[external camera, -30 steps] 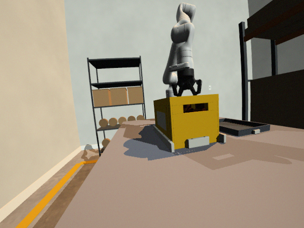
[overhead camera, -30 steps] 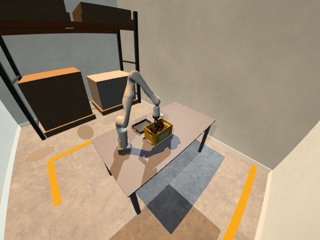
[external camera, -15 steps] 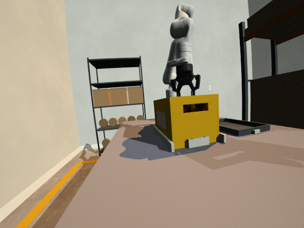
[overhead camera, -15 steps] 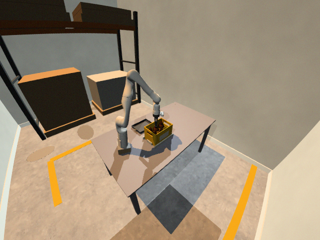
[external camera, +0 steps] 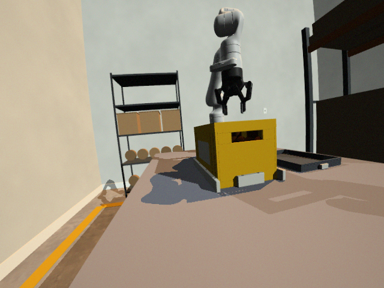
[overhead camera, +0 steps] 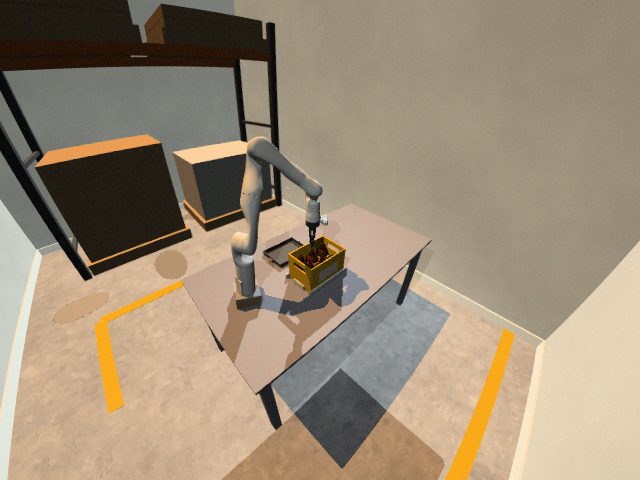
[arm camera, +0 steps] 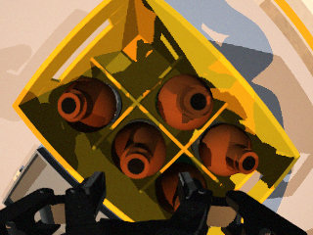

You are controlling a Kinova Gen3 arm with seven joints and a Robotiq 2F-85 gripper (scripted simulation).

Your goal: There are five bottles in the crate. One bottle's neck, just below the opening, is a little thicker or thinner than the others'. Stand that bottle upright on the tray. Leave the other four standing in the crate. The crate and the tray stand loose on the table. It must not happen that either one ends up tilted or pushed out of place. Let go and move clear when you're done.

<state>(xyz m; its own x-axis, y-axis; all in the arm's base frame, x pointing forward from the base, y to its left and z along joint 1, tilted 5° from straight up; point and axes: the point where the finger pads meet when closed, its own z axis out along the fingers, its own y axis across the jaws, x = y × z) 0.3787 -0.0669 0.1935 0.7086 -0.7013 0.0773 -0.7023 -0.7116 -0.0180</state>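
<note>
Now: the yellow crate 140 mm below my hand, 40 mm to the right of it and 10 mm ahead of it. The rest, counted from my hand: dark tray (250 mm to the left, 210 mm below); then brown bottle (140 mm below, 80 mm to the right, 80 mm behind).
</note>
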